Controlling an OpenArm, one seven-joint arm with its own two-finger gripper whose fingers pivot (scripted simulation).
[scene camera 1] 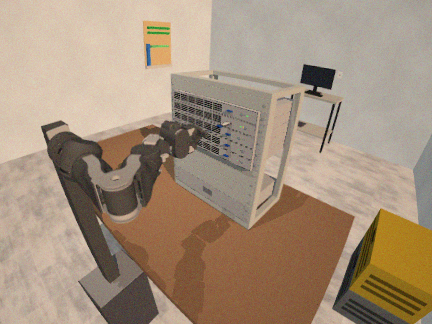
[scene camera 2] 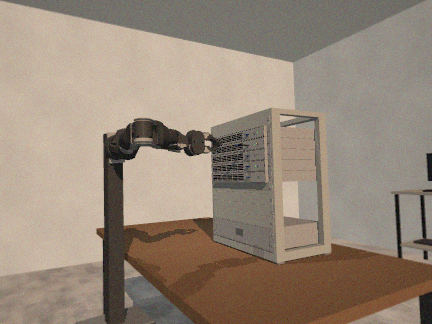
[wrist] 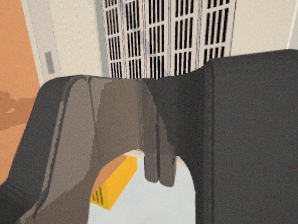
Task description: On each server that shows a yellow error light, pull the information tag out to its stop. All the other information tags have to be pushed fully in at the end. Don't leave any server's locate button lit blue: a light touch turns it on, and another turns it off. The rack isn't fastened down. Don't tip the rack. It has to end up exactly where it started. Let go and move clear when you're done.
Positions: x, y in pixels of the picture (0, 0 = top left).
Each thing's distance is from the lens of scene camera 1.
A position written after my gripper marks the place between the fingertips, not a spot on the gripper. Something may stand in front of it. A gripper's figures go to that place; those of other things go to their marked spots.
my gripper (scene camera 1: 201, 132): 68 cm
arm post (scene camera 1: 80, 203): 81 cm
